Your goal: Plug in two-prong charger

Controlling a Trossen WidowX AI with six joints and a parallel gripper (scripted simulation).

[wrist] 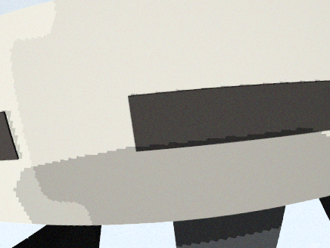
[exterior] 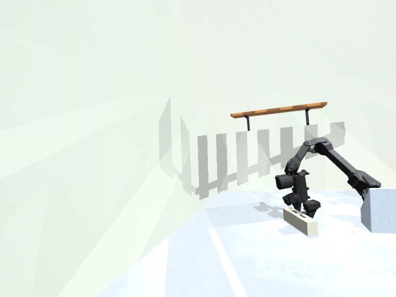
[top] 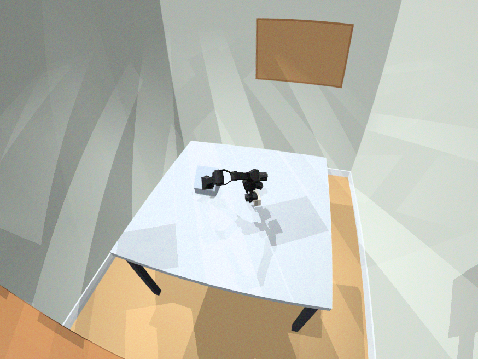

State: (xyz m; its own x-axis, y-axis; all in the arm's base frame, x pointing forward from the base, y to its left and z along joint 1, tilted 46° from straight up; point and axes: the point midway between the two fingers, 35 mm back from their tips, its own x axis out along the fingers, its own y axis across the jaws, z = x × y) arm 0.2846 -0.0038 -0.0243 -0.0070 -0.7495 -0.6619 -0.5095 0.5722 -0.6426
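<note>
Right now the two-prong charger is 10 mm to the left of my gripper tip, 10 mm ahead of it and 10 mm above it.
</note>
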